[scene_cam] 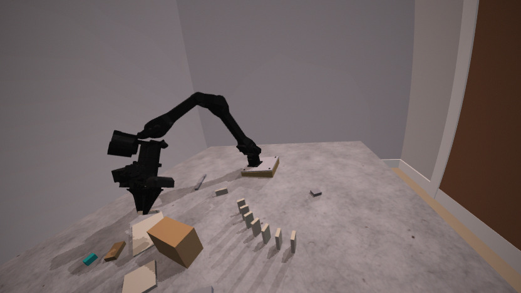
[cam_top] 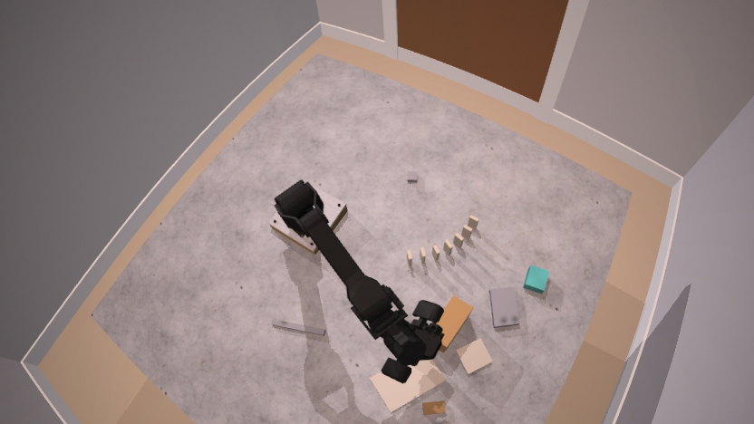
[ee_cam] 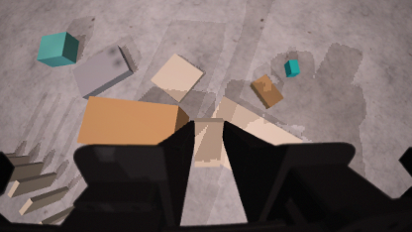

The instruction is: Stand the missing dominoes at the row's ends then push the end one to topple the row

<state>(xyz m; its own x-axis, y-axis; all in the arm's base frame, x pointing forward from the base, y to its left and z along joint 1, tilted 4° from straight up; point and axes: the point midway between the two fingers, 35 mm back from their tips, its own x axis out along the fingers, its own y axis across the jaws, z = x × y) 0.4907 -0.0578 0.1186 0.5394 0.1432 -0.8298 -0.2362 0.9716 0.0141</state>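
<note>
Now: gripper tip 10 mm past the cream flat panel, 70 mm to the left of it and 110 mm above it. From my gripper tip the other things lie so: orange box: 20 mm behind, 100 mm to the left, 70 mm below; small brown block: 90 mm ahead, 90 mm to the right, 100 mm below; small cream tile: 80 mm ahead, 80 mm to the left, 100 mm below.
</note>
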